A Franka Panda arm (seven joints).
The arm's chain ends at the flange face. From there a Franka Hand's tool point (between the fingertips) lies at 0.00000 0.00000 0.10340 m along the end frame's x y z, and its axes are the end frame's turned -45 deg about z.
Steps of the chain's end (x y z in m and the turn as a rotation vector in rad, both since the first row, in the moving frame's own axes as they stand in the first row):
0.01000 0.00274 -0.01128 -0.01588 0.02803 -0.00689
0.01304 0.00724 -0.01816 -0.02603 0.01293 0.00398
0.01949 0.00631 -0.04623 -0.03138 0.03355 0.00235
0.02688 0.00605 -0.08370 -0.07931 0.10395 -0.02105
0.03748 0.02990 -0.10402 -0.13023 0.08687 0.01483
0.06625 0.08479 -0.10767 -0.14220 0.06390 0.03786
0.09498 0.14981 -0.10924 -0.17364 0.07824 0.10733
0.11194 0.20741 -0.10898 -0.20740 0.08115 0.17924
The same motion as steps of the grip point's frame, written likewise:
0.00603 0.01222 -0.01133 -0.03105 0.00859 -0.00689
0.00314 0.01719 -0.01820 -0.02755 -0.00926 0.00398
0.00947 0.02299 -0.04634 -0.04591 0.00153 0.00235
0.01667 0.03663 -0.08458 -0.12958 0.01742 -0.02105
0.00209 0.06343 -0.10528 -0.15351 -0.03066 0.01483
-0.01909 0.12170 -0.10892 -0.14573 -0.05537 0.03786
-0.04667 0.19099 -0.11111 -0.17811 -0.06746 0.10733
-0.07849 0.24580 -0.11153 -0.20404 -0.08927 0.17924

